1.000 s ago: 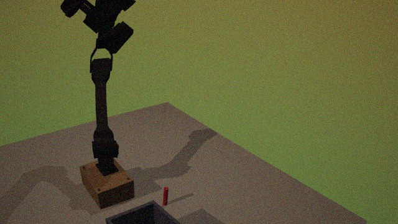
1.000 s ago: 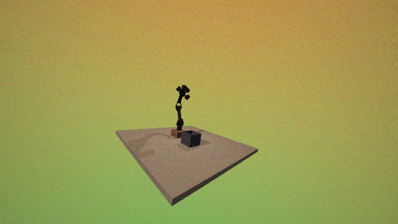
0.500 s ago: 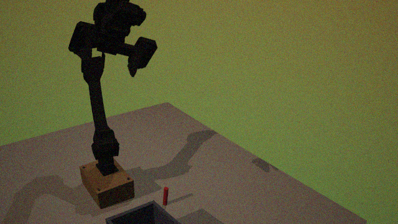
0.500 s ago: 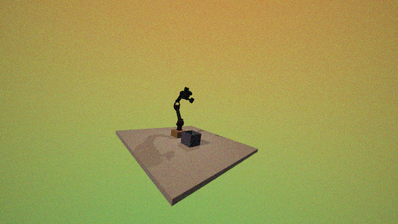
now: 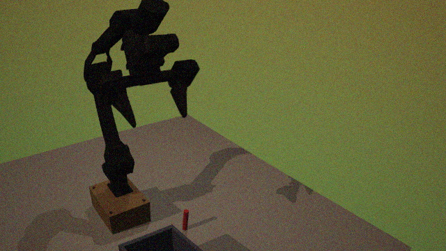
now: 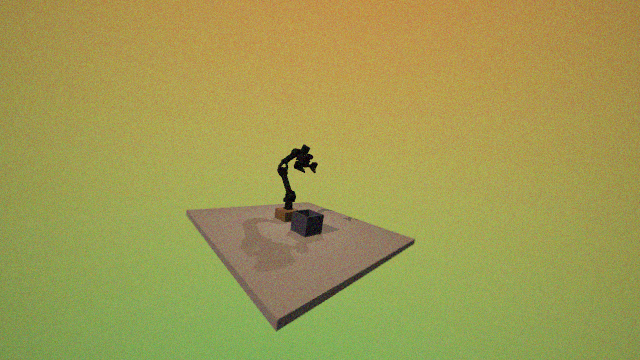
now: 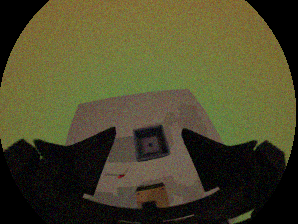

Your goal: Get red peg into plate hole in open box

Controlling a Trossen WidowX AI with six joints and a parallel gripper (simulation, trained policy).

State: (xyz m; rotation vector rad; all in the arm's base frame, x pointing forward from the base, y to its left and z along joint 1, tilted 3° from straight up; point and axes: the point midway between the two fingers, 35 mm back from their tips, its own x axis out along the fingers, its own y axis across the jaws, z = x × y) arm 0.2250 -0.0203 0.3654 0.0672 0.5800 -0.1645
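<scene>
The red peg lies 38 cm below my gripper tip, 16 cm to the left of it and 9 cm behind it. Round my gripper tip: grey plate 38 cm below, 6 cm ahead, 2 cm to the right.
</scene>
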